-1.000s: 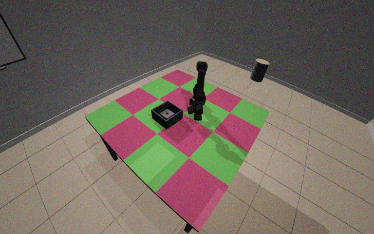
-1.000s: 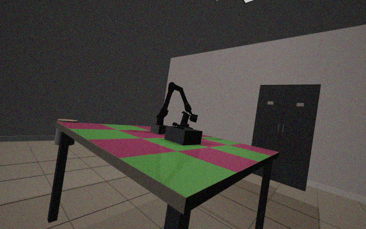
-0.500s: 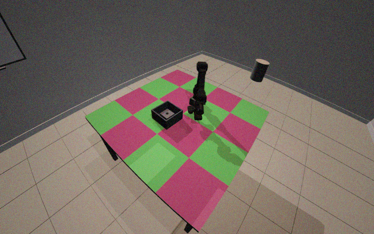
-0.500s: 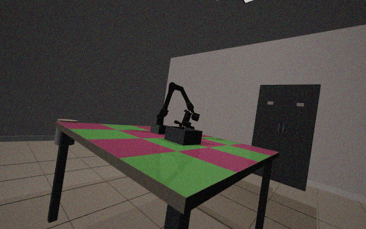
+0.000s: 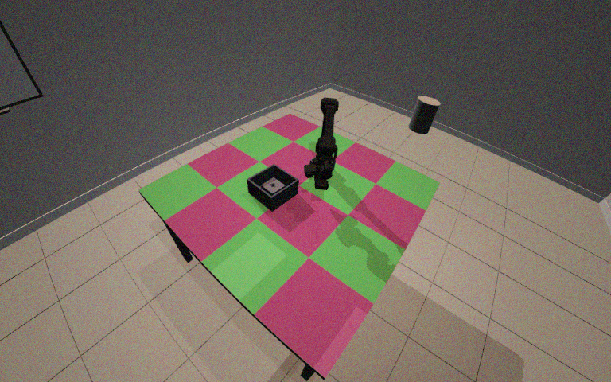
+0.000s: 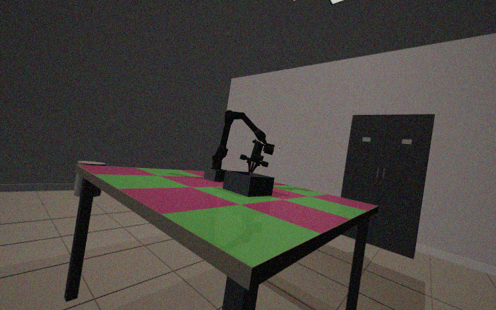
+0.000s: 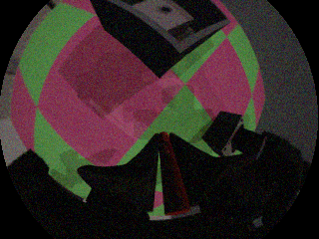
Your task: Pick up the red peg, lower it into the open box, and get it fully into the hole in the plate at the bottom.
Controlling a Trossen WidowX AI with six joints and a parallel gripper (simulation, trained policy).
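Now: gripper tip 17 cm short of the grey plate, 14 cm to the left of it and 4 cm above it. From my gripper tip the other things lie so: dark box: 17 cm ahead, 14 cm to the right, 6 cm below; red peg: 3 cm above, 1 cm to the left.
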